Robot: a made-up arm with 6 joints.
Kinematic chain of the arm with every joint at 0, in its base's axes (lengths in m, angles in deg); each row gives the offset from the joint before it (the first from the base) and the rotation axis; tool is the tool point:
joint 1: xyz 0 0 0.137 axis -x
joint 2: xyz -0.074 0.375 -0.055 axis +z
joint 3: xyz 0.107 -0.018 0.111 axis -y
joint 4: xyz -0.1 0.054 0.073 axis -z
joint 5: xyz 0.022 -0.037 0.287 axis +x
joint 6: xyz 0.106 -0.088 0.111 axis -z
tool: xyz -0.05 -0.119 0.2
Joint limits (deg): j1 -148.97..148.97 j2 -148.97..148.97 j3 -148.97..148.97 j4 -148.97..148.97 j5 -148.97..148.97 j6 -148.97..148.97
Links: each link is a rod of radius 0.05 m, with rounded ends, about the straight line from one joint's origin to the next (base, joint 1, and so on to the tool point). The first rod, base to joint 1, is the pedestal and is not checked.
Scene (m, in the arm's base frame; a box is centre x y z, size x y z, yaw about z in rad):
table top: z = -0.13
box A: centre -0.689 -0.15 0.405 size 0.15 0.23 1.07 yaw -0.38
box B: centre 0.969 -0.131 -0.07 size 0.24 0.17 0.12 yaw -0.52
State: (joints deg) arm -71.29 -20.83 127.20 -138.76 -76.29 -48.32
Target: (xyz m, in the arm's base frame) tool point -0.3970 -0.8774 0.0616
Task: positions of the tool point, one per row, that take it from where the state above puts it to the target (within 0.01 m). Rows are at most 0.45 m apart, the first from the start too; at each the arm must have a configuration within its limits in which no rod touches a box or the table.
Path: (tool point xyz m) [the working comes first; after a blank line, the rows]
Joints at the target: -137.91 -21.72 21.07 -135.53 -50.28 -29.15
Straight joint move there: touches box A.

1: -0.3579 0.6092 0.6658
2: -0.4196 0.3181 0.9388
3: -0.4062 -0.0911 1.0642
4: -0.3234 -0.5186 0.9863
5: -0.1908 -0.8476 0.7164
6: -0.0382 -0.9885 0.3315
7: -0.1705 -1.0073 0.3062
8: -0.2882 -0.9901 0.2482
9: -0.3693 -0.9431 0.1623
10: -0.3970 -0.8774 0.0616

